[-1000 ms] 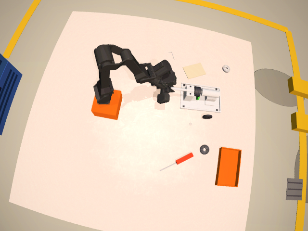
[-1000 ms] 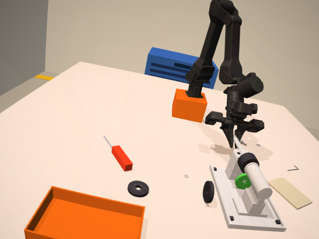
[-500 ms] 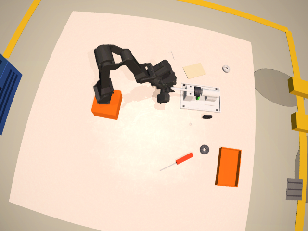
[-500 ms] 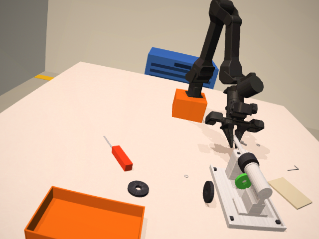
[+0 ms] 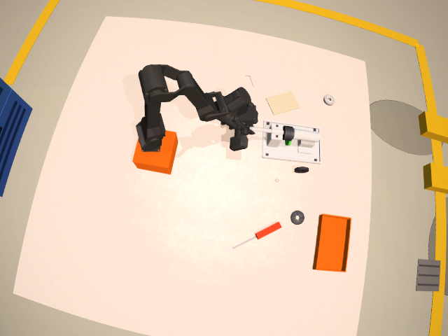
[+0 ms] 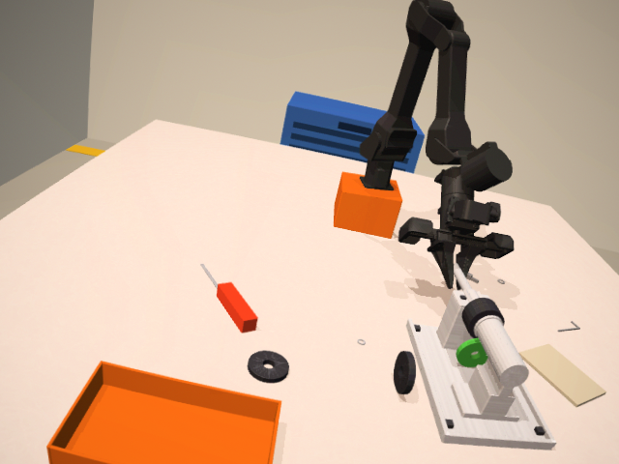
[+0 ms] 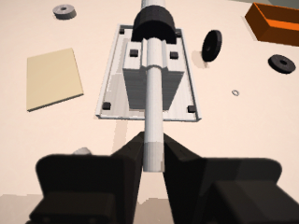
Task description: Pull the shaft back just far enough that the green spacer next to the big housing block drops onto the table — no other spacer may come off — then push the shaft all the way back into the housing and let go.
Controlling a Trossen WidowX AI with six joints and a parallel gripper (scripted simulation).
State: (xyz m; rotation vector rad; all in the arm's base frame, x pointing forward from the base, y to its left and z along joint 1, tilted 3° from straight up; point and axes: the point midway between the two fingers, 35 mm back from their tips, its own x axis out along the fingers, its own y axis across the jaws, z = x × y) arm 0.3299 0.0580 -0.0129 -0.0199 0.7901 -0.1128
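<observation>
Right now my gripper tip is 50 mm short of the shaft and 20 mm below it. The rest, counted from my gripper tip: beige card: 150 mm to the left, 130 mm ahead, 50 mm below; then black disc: 170 mm ahead, 130 mm to the right, 30 mm below; then green spacer: 130 mm ahead, 20 mm below, 10 mm to the right.
</observation>
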